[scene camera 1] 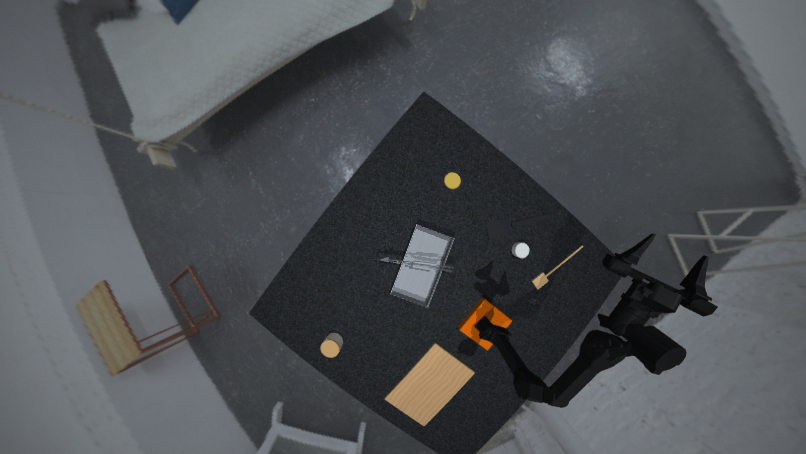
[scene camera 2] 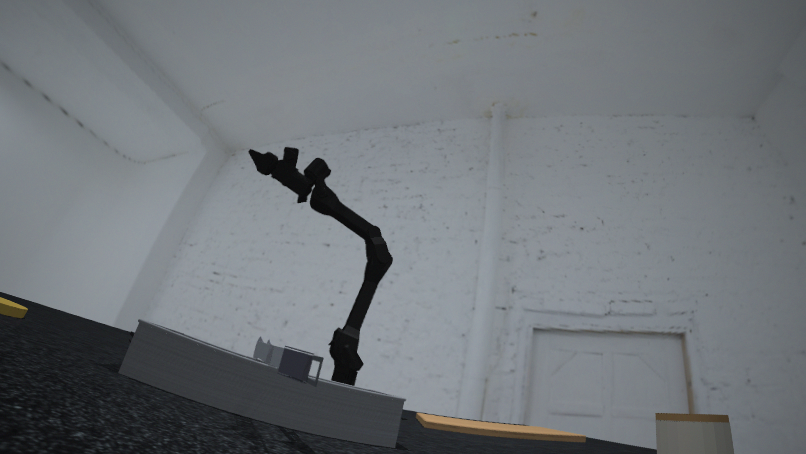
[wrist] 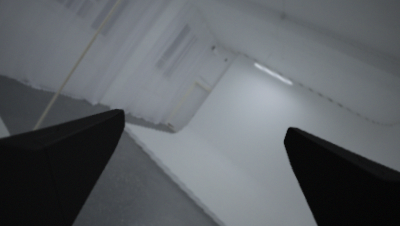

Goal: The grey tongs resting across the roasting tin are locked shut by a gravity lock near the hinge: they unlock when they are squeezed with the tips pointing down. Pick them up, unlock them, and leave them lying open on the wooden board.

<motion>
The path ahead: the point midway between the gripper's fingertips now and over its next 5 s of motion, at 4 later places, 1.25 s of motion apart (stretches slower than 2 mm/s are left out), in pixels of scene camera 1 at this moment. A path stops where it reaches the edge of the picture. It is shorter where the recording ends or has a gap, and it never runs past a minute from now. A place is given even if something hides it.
The gripper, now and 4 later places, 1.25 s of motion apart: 679, 244; 431, 243; 418, 265; 417, 263; 413, 278
</motion>
